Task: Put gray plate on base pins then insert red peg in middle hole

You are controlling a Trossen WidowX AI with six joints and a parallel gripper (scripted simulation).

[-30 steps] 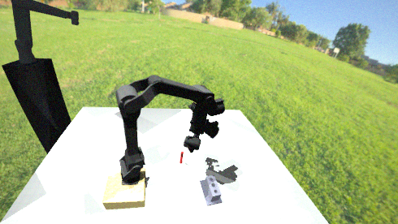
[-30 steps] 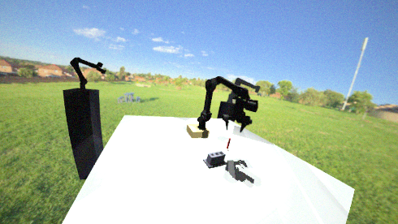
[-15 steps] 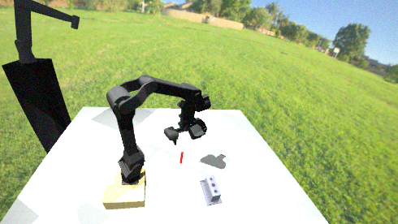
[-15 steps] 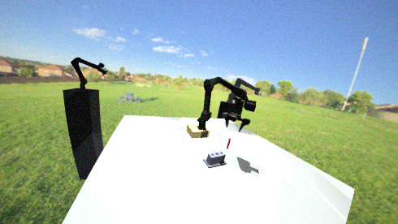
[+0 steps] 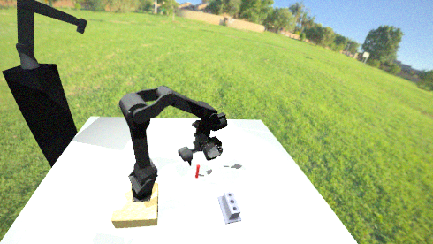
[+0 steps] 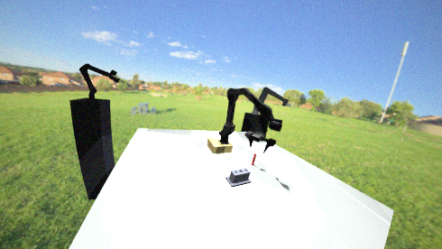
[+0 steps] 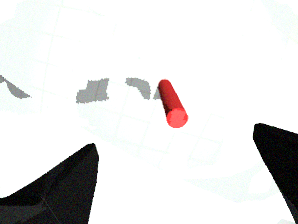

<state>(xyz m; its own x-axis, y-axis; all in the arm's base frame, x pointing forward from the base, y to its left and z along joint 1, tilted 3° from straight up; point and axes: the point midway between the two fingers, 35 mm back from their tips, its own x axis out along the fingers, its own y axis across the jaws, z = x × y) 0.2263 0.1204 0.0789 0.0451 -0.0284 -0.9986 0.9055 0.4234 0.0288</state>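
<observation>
Right now the red peg is 60 mm below my gripper tip. From my gripper tip the other things lie so: gray plate: 110 mm ahead, 180 mm to the right, 60 mm below; then gray base: 110 mm ahead, 180 mm to the right, 90 mm below.
</observation>
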